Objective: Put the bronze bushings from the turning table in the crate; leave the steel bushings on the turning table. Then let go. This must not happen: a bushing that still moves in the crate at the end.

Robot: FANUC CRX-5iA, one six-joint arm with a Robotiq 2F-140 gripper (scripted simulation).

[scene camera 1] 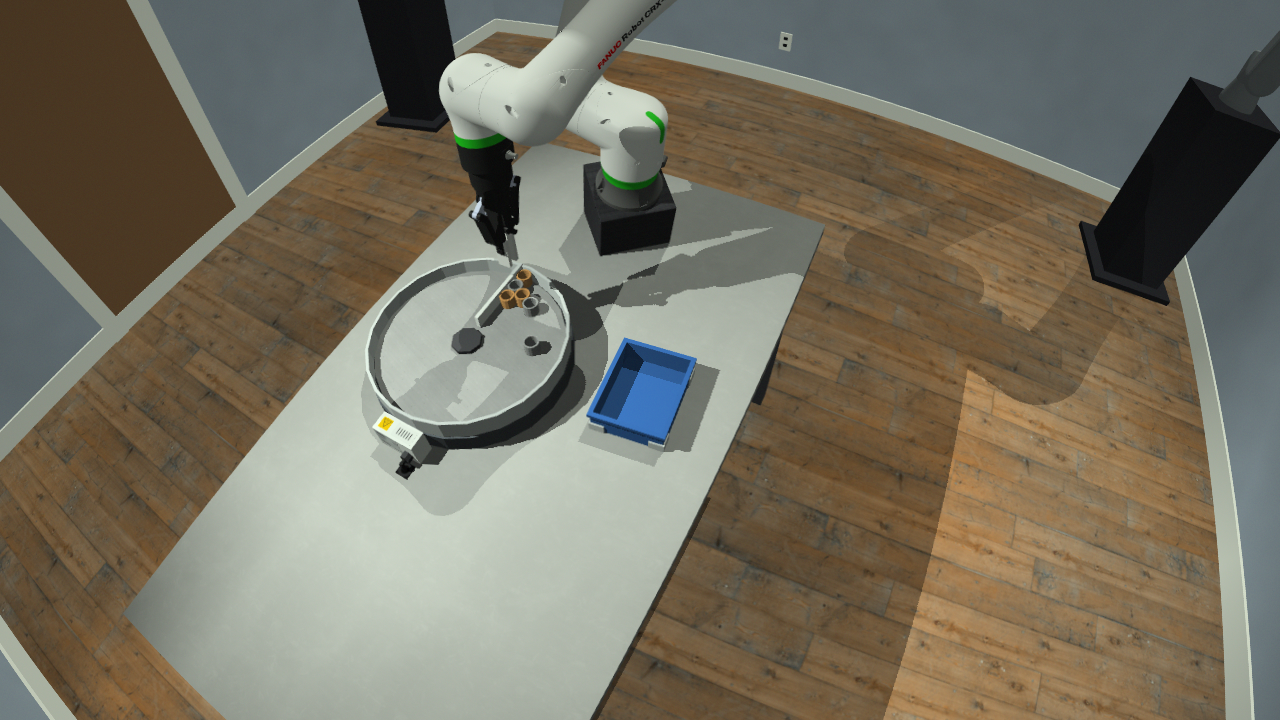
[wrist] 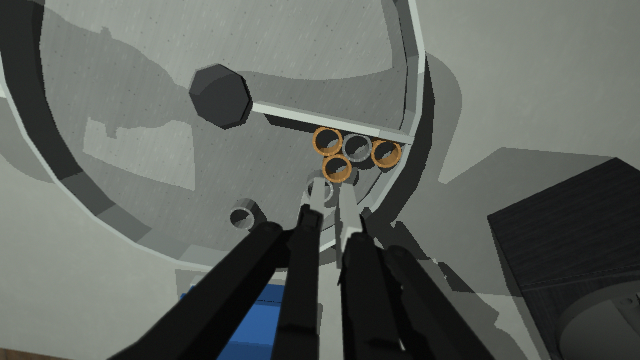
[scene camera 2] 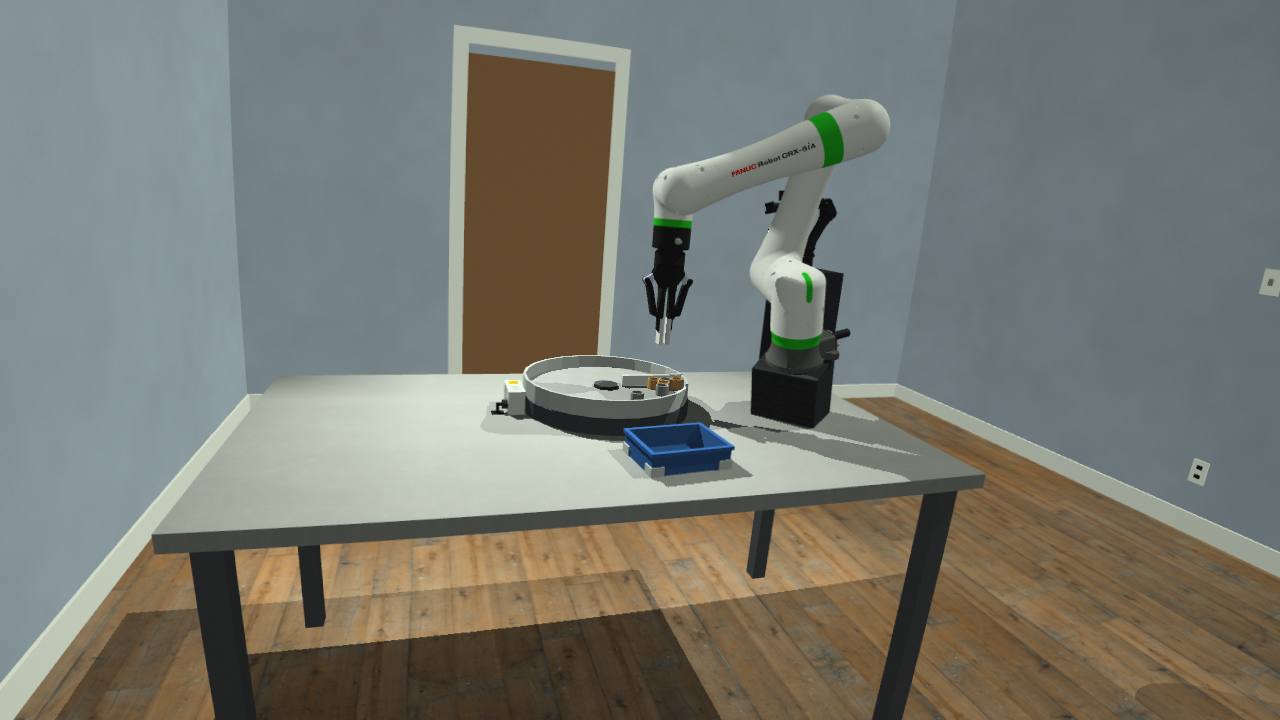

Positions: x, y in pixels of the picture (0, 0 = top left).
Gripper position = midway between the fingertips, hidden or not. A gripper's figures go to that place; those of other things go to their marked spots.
Scene:
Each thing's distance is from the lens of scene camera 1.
my gripper (scene camera 1: 508, 261): 1.20 m
blue crate (scene camera 1: 638, 398): 1.18 m
turning table (scene camera 1: 423, 368): 1.23 m

